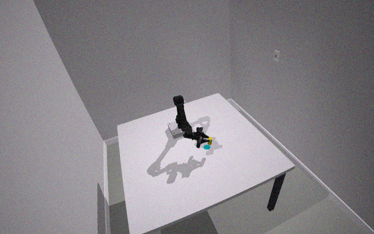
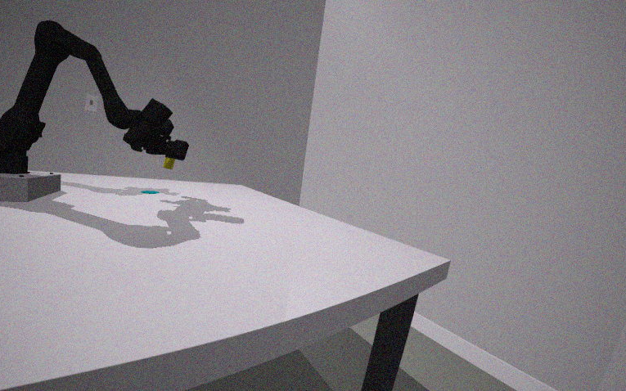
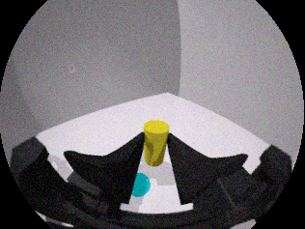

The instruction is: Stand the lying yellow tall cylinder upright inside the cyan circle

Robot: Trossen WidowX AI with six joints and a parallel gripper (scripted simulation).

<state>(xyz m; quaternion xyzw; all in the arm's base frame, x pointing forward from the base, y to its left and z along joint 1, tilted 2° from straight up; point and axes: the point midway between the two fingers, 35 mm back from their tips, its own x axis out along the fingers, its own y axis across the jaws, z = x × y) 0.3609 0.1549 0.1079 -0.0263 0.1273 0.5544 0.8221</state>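
Now: gripper tip 14 cm above the cyan circle, 6 cm past it and 2 cm to the left of it. From my gripper tip the other things lie so: yellow cylinder: 2 cm below.
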